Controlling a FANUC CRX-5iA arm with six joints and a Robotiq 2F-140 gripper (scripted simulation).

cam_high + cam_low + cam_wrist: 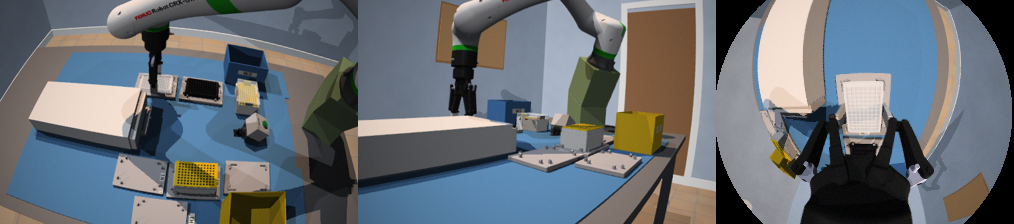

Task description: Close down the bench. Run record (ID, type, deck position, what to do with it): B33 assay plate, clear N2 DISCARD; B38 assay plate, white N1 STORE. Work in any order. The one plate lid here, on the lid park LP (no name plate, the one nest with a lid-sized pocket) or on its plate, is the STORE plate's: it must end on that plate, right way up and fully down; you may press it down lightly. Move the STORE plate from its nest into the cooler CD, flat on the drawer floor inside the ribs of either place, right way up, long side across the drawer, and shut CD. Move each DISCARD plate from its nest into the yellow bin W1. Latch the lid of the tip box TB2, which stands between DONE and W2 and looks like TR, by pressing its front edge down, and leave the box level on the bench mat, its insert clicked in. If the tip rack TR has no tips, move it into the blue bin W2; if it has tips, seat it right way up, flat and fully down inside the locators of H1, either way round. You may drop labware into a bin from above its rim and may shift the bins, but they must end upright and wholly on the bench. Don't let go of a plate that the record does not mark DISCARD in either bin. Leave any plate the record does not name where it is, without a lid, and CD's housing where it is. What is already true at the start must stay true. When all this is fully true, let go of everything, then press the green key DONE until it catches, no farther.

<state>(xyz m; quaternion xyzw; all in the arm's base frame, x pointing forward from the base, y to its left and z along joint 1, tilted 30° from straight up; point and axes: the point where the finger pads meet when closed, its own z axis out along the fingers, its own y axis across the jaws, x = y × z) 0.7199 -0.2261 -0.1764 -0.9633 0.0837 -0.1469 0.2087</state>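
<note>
My gripper is now 20 mm above the clear plate. The rest, counted from my hand: cooler CD 220 mm ahead, 170 mm to the left; then cooler drawer 180 mm to the left, 170 mm ahead, 10 mm below; then black plate 180 mm behind, 20 mm to the left, 20 mm below.
</note>
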